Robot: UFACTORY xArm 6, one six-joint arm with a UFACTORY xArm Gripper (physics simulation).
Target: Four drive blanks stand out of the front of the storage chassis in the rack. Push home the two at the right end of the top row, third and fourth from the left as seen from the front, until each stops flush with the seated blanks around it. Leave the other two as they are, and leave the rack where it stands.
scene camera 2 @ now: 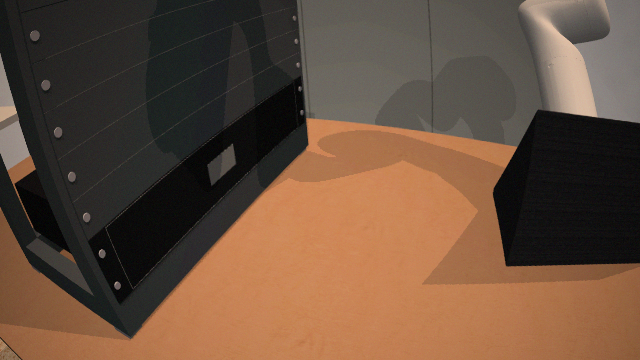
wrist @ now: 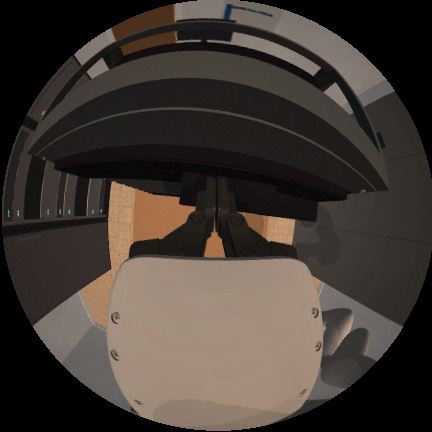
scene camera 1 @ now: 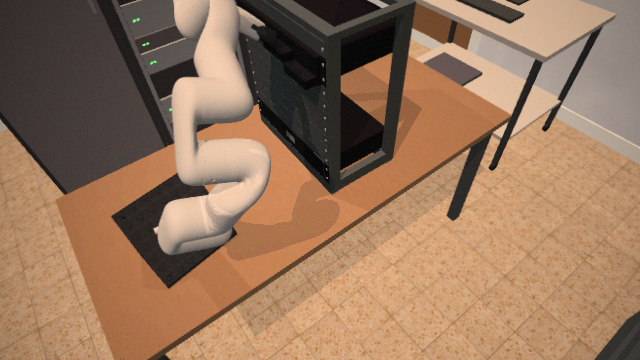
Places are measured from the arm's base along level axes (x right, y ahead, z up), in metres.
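Pixels of known places: gripper, fingertip midpoint: [wrist: 214, 189] [scene camera 1: 273, 36]; arm's base, link origin: [scene camera 2: 576, 164].
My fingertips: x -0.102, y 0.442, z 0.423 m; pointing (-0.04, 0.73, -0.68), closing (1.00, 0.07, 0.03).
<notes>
Ahead of a thing's pixels: the offset from my fingertips to its top centre. "spot": to the spot under its first point. Level surfaces: height alone.
The rack [scene camera 1: 333, 115] [scene camera 2: 200, 237] [wrist: 200, 65] stands upright on the table. A dark drive blank @(dy +0.043, dx +0.129, dz -0.044 m) [scene camera 1: 305, 75] [wrist: 300, 202] stands out near the right end of its front. Another protruding blank @(dy +0.043, dx +0.019, dz -0.015 m) [scene camera 1: 278, 47] shows farther left along the front. In the wrist view, a dark block @(spot: dy -0.001, dx -0.027, dz -0.015 m) [wrist: 188, 189] stands out just left of the fingers. My gripper [scene camera 1: 262, 32] [wrist: 214, 189] is shut and empty, its tips close against the chassis front. The fingers partly cover the blanks behind them; contact and exact depths cannot be told. The top row does not show in scene camera 2.
The wooden table @(dz -0.530 m) [scene camera 1: 400, 175] [scene camera 2: 350, 300] bears the rack and the arm's black base plate [scene camera 1: 145, 235]. A tall cabinet with green lights [scene camera 1: 165, 65] stands beyond the rack's left side. A pale side table [scene camera 1: 555, 40] stands behind the rack. A large black block [scene camera 2: 575, 195] is at right in scene camera 2.
</notes>
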